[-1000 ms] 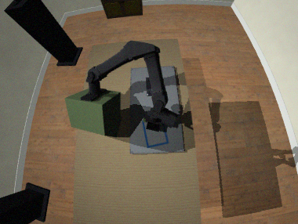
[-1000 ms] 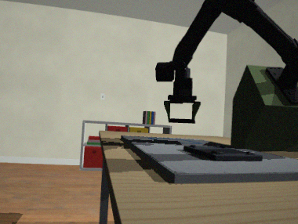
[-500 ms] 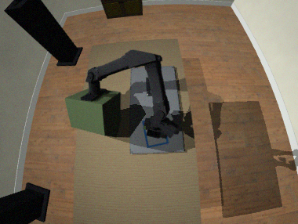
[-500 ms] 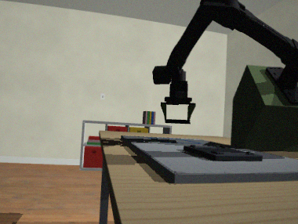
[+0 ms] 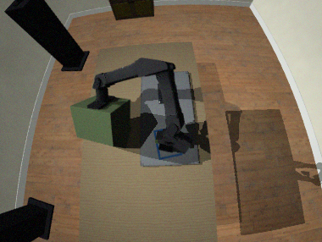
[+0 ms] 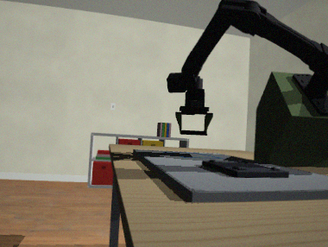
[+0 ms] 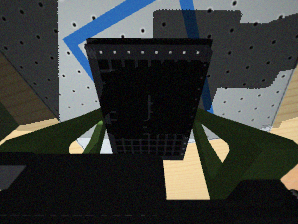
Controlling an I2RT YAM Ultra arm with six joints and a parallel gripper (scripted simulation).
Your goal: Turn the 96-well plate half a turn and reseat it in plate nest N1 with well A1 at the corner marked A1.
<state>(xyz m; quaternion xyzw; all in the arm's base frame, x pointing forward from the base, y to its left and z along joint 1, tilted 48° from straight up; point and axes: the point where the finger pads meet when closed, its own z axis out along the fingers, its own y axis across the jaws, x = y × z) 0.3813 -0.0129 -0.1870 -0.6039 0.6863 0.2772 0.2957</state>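
Now: hand right at the black 96-well plate. Also, from my hand: plate nest N1: 40 mm behind, 360 mm to the left, 80 mm below.
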